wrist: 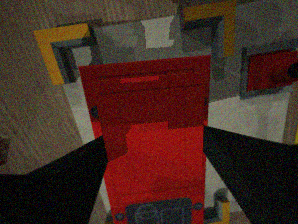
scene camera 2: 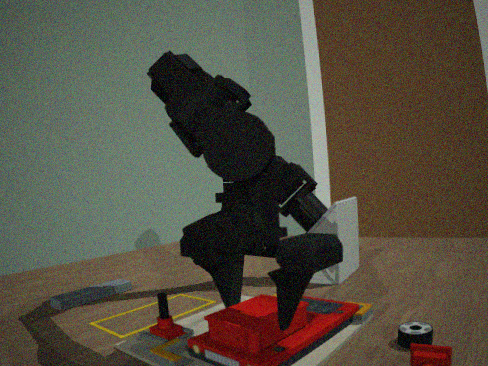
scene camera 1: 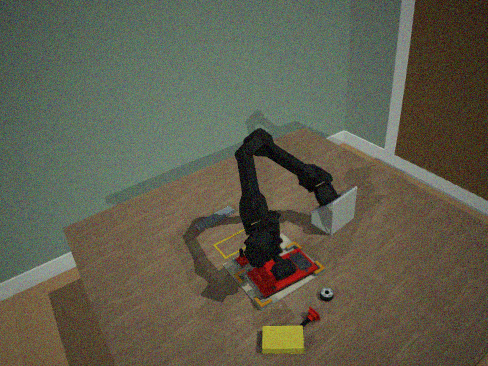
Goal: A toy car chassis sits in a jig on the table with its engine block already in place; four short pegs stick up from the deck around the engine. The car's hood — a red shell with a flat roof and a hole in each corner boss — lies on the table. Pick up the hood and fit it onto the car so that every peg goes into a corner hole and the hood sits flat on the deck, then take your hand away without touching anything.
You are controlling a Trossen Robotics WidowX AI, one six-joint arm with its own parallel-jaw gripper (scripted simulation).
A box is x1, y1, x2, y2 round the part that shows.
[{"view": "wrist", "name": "my gripper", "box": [0, 125, 297, 223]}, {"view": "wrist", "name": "red hood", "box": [92, 71, 205, 203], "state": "held by my gripper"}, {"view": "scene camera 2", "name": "my gripper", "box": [180, 180, 342, 329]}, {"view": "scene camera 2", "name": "red hood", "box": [204, 294, 308, 351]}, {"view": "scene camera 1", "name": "my gripper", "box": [244, 237, 295, 281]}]
